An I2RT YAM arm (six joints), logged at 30 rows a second.
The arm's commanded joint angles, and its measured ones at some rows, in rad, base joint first. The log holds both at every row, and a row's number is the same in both.
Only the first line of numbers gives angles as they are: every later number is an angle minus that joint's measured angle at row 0.
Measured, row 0: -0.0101 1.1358 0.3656 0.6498 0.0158 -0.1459
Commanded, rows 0 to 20: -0.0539 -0.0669 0.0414 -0.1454 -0.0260 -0.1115; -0.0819 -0.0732 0.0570 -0.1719 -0.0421 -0.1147; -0.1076 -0.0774 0.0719 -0.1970 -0.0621 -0.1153; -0.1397 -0.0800 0.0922 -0.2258 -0.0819 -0.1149; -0.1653 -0.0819 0.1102 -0.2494 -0.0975 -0.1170; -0.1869 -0.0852 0.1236 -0.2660 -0.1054 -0.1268; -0.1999 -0.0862 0.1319 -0.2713 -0.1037 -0.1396; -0.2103 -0.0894 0.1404 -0.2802 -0.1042 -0.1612; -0.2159 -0.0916 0.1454 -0.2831 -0.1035 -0.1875; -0.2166 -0.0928 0.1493 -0.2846 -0.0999 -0.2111; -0.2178 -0.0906 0.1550 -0.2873 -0.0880 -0.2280; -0.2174 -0.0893 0.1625 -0.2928 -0.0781 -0.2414; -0.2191 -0.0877 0.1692 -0.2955 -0.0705 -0.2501; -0.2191 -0.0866 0.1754 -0.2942 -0.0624 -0.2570; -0.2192 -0.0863 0.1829 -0.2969 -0.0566 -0.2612; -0.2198 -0.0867 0.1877 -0.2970 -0.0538 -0.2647; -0.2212 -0.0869 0.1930 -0.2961 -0.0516 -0.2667; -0.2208 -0.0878 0.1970 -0.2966 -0.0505 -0.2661; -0.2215 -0.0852 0.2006 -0.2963 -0.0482 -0.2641; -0.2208 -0.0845 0.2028 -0.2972 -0.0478 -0.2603; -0.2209 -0.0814 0.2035 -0.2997 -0.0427 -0.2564
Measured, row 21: -0.2178 -0.0839 0.1812 -0.2723 -0.0541 -0.2072
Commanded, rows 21 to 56: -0.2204 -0.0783 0.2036 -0.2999 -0.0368 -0.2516; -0.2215 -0.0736 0.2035 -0.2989 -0.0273 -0.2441; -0.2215 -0.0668 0.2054 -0.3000 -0.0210 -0.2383; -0.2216 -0.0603 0.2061 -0.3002 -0.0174 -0.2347; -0.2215 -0.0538 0.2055 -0.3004 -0.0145 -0.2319; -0.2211 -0.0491 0.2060 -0.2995 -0.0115 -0.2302; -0.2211 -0.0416 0.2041 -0.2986 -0.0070 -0.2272; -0.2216 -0.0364 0.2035 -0.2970 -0.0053 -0.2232; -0.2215 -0.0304 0.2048 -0.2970 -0.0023 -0.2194; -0.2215 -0.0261 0.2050 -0.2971 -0.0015 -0.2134; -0.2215 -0.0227 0.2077 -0.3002 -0.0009 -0.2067; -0.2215 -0.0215 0.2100 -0.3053 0.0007 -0.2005; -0.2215 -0.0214 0.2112 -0.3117 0.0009 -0.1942; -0.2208 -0.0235 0.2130 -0.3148 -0.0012 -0.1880; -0.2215 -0.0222 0.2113 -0.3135 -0.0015 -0.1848; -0.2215 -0.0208 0.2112 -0.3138 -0.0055 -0.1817; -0.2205 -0.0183 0.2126 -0.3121 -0.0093 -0.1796; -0.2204 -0.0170 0.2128 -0.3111 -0.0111 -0.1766; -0.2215 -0.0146 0.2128 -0.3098 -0.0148 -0.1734; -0.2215 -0.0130 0.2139 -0.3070 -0.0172 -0.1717; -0.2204 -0.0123 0.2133 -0.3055 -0.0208 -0.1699; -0.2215 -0.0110 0.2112 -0.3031 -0.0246 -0.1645; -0.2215 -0.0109 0.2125 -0.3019 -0.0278 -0.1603; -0.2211 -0.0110 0.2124 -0.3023 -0.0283 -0.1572; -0.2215 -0.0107 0.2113 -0.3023 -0.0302 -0.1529; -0.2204 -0.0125 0.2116 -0.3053 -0.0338 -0.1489; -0.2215 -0.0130 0.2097 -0.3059 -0.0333 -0.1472; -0.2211 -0.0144 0.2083 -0.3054 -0.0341 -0.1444; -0.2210 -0.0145 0.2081 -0.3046 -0.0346 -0.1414; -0.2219 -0.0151 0.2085 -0.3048 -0.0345 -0.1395; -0.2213 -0.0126 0.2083 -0.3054 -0.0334 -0.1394; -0.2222 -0.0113 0.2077 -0.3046 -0.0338 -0.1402; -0.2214 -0.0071 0.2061 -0.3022 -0.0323 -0.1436; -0.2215 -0.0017 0.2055 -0.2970 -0.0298 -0.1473; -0.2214 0.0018 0.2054 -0.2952 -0.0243 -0.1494; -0.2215 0.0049 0.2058 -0.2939 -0.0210 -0.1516
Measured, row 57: -0.2201 -0.0068 0.2015 -0.3093 -0.0267 -0.1721
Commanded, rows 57 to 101: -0.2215 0.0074 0.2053 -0.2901 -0.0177 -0.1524; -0.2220 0.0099 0.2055 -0.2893 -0.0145 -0.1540; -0.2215 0.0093 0.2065 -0.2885 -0.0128 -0.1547; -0.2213 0.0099 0.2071 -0.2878 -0.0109 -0.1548; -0.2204 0.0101 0.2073 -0.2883 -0.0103 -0.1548; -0.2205 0.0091 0.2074 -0.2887 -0.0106 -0.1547; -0.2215 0.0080 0.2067 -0.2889 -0.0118 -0.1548; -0.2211 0.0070 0.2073 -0.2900 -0.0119 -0.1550; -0.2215 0.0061 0.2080 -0.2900 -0.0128 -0.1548; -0.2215 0.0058 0.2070 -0.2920 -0.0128 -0.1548; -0.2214 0.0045 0.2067 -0.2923 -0.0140 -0.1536; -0.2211 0.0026 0.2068 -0.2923 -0.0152 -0.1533; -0.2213 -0.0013 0.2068 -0.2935 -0.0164 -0.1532; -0.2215 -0.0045 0.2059 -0.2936 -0.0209 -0.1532; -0.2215 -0.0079 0.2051 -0.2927 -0.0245 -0.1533; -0.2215 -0.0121 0.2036 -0.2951 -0.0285 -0.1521; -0.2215 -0.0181 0.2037 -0.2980 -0.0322 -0.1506; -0.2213 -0.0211 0.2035 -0.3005 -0.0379 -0.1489; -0.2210 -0.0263 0.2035 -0.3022 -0.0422 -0.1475; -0.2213 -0.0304 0.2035 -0.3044 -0.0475 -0.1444; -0.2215 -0.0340 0.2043 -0.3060 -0.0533 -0.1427; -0.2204 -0.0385 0.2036 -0.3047 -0.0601 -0.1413; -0.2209 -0.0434 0.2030 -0.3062 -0.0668 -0.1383; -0.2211 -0.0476 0.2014 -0.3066 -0.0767 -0.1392; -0.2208 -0.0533 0.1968 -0.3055 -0.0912 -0.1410; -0.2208 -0.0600 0.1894 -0.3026 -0.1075 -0.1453; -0.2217 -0.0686 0.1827 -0.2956 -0.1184 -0.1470; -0.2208 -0.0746 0.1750 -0.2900 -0.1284 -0.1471; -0.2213 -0.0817 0.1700 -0.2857 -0.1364 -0.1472; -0.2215 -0.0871 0.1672 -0.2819 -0.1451 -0.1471; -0.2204 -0.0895 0.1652 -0.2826 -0.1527 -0.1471; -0.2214 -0.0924 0.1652 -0.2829 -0.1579 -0.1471; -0.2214 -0.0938 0.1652 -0.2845 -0.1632 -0.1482; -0.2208 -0.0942 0.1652 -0.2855 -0.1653 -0.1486; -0.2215 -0.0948 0.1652 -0.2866 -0.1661 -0.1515; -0.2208 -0.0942 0.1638 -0.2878 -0.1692 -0.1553; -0.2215 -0.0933 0.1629 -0.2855 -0.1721 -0.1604; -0.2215 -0.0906 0.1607 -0.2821 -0.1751 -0.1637; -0.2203 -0.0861 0.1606 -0.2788 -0.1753 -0.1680; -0.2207 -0.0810 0.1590 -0.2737 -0.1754 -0.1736; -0.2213 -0.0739 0.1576 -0.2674 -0.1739 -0.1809; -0.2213 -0.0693 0.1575 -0.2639 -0.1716 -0.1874; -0.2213 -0.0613 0.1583 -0.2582 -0.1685 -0.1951; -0.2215 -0.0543 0.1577 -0.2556 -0.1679 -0.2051; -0.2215 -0.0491 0.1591 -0.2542 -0.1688 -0.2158
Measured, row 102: -0.2209 -0.0698 0.1618 -0.3025 -0.1487 -0.1766
